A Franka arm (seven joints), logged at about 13 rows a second.
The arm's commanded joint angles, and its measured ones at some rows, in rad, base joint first. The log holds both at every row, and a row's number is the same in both.
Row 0, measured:
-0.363, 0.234, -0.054, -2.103, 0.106, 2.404, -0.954
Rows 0 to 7, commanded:
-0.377, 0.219, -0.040, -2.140, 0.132, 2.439, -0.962
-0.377, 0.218, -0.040, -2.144, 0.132, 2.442, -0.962
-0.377, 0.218, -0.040, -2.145, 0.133, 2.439, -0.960
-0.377, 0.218, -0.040, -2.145, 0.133, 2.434, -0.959
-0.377, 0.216, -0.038, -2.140, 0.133, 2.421, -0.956
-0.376, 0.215, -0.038, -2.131, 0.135, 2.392, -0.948
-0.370, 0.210, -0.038, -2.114, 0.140, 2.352, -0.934
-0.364, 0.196, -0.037, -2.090, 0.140, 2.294, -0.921
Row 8, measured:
-0.362, 0.231, -0.050, -2.110, 0.115, 2.379, -0.942
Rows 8 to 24, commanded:
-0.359, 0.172, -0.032, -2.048, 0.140, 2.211, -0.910
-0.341, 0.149, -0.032, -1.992, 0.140, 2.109, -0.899
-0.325, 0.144, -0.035, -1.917, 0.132, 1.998, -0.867
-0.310, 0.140, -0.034, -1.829, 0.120, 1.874, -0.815
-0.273, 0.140, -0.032, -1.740, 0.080, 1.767, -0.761
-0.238, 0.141, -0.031, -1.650, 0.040, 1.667, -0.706
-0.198, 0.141, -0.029, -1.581, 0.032, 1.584, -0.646
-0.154, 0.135, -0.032, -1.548, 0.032, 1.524, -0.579
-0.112, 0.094, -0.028, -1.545, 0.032, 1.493, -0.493
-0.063, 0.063, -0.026, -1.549, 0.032, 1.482, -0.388
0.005, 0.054, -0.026, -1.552, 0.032, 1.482, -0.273
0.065, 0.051, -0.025, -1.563, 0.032, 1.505, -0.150
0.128, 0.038, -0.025, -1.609, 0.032, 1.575, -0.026
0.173, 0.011, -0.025, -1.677, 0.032, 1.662, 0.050
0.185, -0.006, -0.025, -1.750, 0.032, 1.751, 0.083
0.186, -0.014, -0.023, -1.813, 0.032, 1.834, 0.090
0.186, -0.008, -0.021, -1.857, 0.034, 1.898, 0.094
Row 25, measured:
0.195, 0.040, -0.013, -1.709, 0.043, 1.764, 0.077
